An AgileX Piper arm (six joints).
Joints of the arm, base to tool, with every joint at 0 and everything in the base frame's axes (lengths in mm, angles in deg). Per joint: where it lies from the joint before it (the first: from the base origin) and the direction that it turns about. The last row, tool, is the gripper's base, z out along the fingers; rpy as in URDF.
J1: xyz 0 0 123 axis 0 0 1
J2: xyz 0 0 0 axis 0 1 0
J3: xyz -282.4 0 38.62 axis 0 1 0
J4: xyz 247.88 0 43.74 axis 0.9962 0 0.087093
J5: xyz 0 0 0 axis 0 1 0
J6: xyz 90.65 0 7.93 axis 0.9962 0 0.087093
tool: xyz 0 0 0 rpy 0 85.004 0
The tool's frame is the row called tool.
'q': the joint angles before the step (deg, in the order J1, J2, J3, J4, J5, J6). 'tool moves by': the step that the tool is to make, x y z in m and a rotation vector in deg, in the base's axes. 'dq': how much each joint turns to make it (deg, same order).
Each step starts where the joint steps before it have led.
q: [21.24 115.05 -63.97 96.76 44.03 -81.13]
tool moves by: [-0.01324 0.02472 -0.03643 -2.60 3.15 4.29]
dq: [4.15 5.25 0.00 0.62 -0.60 -2.05]
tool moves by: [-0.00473 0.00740 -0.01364 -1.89 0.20 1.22]
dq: [1.48 1.81 0.00 0.28 -1.32 -1.45]
